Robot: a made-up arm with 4 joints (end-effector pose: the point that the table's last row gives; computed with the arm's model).
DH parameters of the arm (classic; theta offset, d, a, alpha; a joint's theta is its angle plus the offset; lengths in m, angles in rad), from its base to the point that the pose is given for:
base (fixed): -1.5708 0.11 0 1.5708
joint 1: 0 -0.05 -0.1 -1.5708
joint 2: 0 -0.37 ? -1.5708
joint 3: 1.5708 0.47 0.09 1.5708
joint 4: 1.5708 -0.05 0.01 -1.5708
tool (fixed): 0 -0.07 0 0
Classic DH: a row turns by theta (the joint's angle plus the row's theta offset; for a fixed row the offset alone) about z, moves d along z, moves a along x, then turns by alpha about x.
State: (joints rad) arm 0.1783 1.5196 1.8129 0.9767
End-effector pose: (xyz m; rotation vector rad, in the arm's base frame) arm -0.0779 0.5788 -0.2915 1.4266 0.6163 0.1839
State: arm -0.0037 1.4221 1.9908 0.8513
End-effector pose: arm -0.0170 0.6462 -0.1595 1.6845 0.7611 0.1427
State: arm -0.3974 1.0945 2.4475 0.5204
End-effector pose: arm 0.1923 0.6447 0.1355 2.4284 1.0894 0.1198
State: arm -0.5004 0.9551 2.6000 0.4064
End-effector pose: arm 0.2736 0.5970 0.1910 2.7099 1.1443 0.1328
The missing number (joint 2, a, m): -0.05
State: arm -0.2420 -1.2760 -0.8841 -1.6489
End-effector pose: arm 0.1743 -0.1593 -0.4120 0.5289 2.0749 -1.4129
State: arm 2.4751 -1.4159 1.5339 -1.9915
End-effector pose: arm 0.2329 0.0193 0.5357 -0.8735 0.5184 -0.2944
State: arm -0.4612 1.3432 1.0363 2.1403
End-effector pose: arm 0.0579 0.7246 0.0800 1.9442 -1.0438 -0.4518
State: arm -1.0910 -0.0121 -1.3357 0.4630
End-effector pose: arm 0.5592 0.4072 -0.0891 -0.2412 -0.4493 0.0525
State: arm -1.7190 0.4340 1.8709 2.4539
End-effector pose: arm 0.4830 0.2553 0.5229 -1.5855 -0.6361 2.4976
